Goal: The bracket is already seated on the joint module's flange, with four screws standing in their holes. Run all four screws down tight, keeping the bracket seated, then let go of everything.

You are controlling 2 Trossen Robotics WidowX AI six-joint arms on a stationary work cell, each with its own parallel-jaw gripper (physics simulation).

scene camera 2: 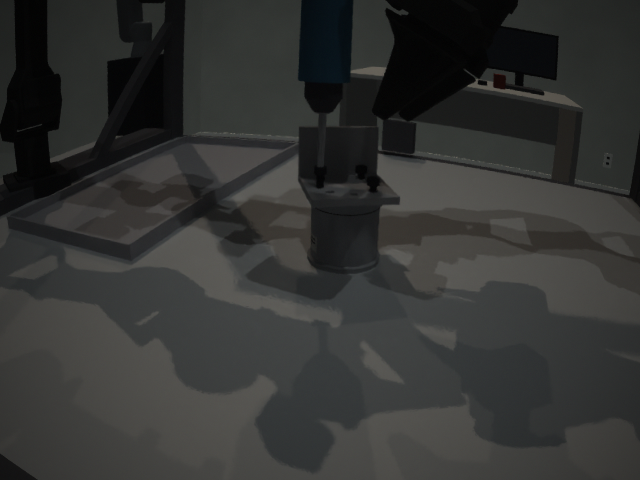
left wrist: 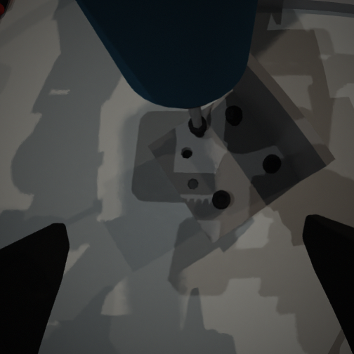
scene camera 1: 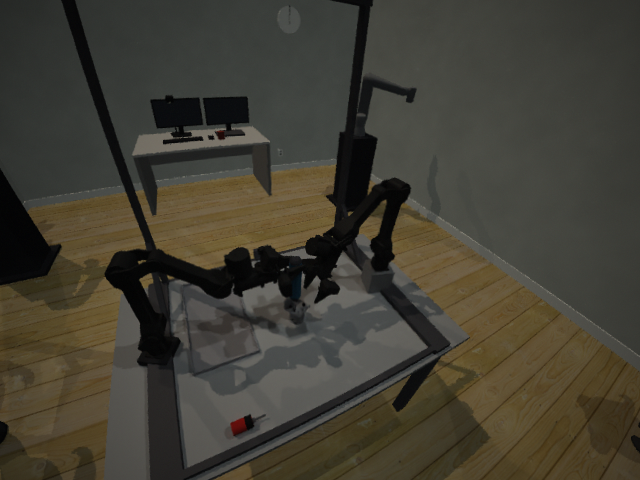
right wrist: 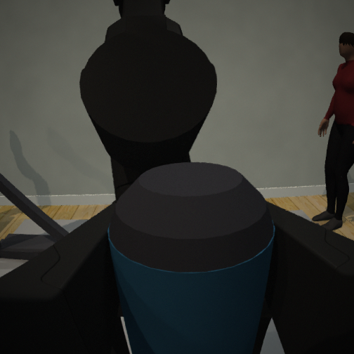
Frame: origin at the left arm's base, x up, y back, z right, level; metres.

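Seen in the pictures: left gripper, between the fingertips: (scene camera 2: 392, 117) (scene camera 1: 309, 295); right gripper, between the fingertips: (scene camera 1: 302, 261); left arm's base, origin of its link: (scene camera 1: 379, 266); right arm's base, origin of its link: (scene camera 2: 34, 174) (scene camera 1: 158, 349).
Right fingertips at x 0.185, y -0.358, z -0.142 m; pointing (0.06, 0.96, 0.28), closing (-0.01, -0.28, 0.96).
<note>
Pixels of each thing's top centre, then the offset from my right fingertips to it.
- blue screwdriver, centre of its top: (scene camera 1: 295, 258) dx +0.022, dy -0.023, dz -0.008 m
- dark screw, centre of its top: (scene camera 2: 320, 166) dx -0.213, dy -0.025, dz -0.010 m
- red screwdriver, centre of its top: (scene camera 1: 248, 419) dx -0.263, dy -0.190, dz -0.341 m
- shallow tray, centre of its top: (scene camera 2: 164, 172) (scene camera 1: 215, 313) dx -0.281, dy -0.322, dz +0.052 m
The blue screwdriver (scene camera 1: 296, 285) (scene camera 2: 325, 41) (left wrist: 185, 50) (right wrist: 192, 305) is upright, and my right gripper (right wrist: 184, 212) is shut on its handle. Its bit meets one dark screw (scene camera 2: 320, 176) (left wrist: 198, 126). Other screws (left wrist: 234, 115) (left wrist: 271, 163) (left wrist: 221, 199) stand in the bracket (scene camera 2: 348, 193) (left wrist: 235, 175); two heads (scene camera 2: 360, 171) (scene camera 2: 373, 183) show above its plate in scene camera 2. The bracket sits flat on the upright joint module (scene camera 1: 297, 313) (scene camera 2: 343, 237). My left gripper (scene camera 1: 311, 294) (scene camera 2: 393, 116) (left wrist: 188, 233) is open and empty, beside and above the bracket.
A red screwdriver (scene camera 1: 240, 426) lies near the table's front edge in scene camera 1. A shallow tray (scene camera 1: 193, 369) (scene camera 2: 131, 253) lies to the left of the module. The left arm's grey base block (scene camera 1: 377, 279) stands at the right in scene camera 1. Arm shadows cover much of the table.
</note>
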